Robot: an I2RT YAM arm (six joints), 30 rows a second.
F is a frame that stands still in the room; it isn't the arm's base.
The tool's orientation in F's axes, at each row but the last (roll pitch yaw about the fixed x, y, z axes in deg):
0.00, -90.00, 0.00
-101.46, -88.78, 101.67
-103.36, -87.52, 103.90
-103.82, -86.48, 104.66
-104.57, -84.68, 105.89
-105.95, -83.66, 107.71
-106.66, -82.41, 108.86
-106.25, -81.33, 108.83
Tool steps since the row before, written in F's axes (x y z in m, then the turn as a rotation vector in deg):
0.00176, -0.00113, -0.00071, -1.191, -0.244, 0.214
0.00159, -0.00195, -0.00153, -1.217, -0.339, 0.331
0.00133, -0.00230, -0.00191, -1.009, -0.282, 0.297
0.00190, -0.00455, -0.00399, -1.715, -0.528, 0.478
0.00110, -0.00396, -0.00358, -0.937, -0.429, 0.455
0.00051, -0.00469, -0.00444, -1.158, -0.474, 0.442
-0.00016, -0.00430, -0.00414, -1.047, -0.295, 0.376
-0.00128, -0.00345, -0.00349, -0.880, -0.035, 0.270
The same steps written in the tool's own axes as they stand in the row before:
-0.00071, -0.00113, -0.00176, 0.214, -0.244, 1.191
-0.00158, -0.00192, -0.00158, 0.329, -0.341, 1.217
-0.00202, -0.00223, -0.00129, 0.295, -0.285, 1.009
-0.00428, -0.00433, -0.00177, 0.472, -0.531, 1.716
-0.00395, -0.00365, -0.00092, 0.439, -0.447, 0.936
-0.00492, -0.00420, -0.00022, 0.428, -0.485, 1.159
-0.00463, -0.00373, 0.00049, 0.381, -0.303, 1.043
-0.00388, -0.00285, 0.00159, 0.305, -0.037, 0.868

